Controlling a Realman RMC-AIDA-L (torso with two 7-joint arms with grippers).
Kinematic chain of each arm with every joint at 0, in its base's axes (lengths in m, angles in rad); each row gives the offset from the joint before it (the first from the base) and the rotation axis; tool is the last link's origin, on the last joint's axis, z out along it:
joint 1: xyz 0 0 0.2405 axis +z
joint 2: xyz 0 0 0 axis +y
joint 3: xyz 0 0 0.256 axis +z
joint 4: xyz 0 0 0 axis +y
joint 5: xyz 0 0 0.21 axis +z
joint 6: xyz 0 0 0 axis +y
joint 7: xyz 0 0 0.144 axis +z
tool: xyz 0 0 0
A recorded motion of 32 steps. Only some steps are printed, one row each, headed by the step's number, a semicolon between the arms.
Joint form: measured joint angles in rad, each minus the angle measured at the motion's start. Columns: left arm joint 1, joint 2, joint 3, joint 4, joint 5, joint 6, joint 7; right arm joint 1, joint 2, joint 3, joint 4, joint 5, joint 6, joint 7.
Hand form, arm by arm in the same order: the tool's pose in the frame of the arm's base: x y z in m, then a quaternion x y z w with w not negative. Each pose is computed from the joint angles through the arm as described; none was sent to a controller.
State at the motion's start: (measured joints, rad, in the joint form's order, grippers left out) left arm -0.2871 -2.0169 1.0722 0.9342 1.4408 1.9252 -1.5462; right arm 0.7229 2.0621 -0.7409 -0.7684 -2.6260 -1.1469 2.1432
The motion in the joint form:
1: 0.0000 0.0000 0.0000 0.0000 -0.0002 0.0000 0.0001; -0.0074 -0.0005 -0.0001 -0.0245 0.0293 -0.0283 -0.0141
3: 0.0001 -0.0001 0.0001 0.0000 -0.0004 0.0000 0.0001; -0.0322 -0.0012 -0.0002 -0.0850 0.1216 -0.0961 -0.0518
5: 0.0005 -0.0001 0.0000 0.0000 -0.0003 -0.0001 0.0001; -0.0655 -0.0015 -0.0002 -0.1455 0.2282 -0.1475 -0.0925
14: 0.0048 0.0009 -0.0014 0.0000 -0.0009 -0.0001 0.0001; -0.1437 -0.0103 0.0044 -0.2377 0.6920 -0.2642 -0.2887
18: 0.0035 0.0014 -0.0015 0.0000 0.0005 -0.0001 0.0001; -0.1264 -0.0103 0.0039 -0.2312 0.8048 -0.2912 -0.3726
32: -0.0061 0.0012 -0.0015 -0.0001 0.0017 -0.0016 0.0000; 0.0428 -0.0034 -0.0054 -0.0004 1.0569 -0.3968 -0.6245
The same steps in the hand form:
1: -0.2177 0.2584 0.0490 0.91098 0.13209 0.39009 0.02208; 0.2787 0.4074 0.0240 -0.86945 0.41654 -0.02170 0.26471
3: -0.2177 0.2584 0.0490 0.91093 0.13211 0.39020 0.02210; 0.2672 0.4046 0.0323 -0.88037 0.40166 0.01654 0.25168
5: -0.2178 0.2583 0.0490 0.91092 0.13233 0.39017 0.02194; 0.2571 0.4011 0.0426 -0.88818 0.38290 0.06103 0.24656
14: -0.2192 0.2576 0.0496 0.91063 0.13419 0.39031 0.02018; 0.2119 0.3924 0.0770 -0.89731 0.27453 0.25393 0.23449
18: -0.2191 0.2578 0.0496 0.91103 0.13378 0.38950 0.02049; 0.1910 0.3944 0.0825 -0.89950 0.21994 0.30066 0.22831
32: -0.2167 0.2601 0.0494 0.91182 0.12997 0.38886 0.02191; 0.1214 0.4036 0.0587 -0.88792 0.09554 0.42685 0.14238

